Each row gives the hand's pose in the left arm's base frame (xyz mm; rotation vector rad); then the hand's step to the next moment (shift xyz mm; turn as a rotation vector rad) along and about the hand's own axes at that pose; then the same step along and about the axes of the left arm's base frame.
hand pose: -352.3 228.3 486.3 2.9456 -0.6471 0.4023
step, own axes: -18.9 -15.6 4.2 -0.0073 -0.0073 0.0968
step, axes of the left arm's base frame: -8.9 21.0 -9.9 0.0194 -0.0052 -0.0953
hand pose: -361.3 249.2 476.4 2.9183 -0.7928 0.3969
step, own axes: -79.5 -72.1 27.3 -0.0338 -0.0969 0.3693
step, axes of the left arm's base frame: -23.3 96.4 -49.4 0.1041 0.0426 -0.3664
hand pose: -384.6 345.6 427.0 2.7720 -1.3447 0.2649
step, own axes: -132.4 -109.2 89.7 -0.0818 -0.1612 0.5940
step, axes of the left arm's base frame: 17.0 159.8 -108.1 0.1550 0.0930 -0.5940
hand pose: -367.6 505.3 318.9 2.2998 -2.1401 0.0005
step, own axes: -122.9 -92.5 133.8 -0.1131 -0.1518 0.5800
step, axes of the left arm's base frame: 83.5 129.2 -133.8 0.1434 0.1236 -0.5800
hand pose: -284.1 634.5 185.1 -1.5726 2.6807 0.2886
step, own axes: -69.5 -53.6 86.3 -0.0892 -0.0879 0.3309
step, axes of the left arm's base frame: 74.2 49.1 -85.1 0.0951 0.0912 -0.3284
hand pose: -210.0 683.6 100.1 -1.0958 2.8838 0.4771
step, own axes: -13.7 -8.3 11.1 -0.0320 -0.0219 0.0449
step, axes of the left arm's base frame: 14.7 6.2 -11.1 0.0344 0.0182 -0.0448
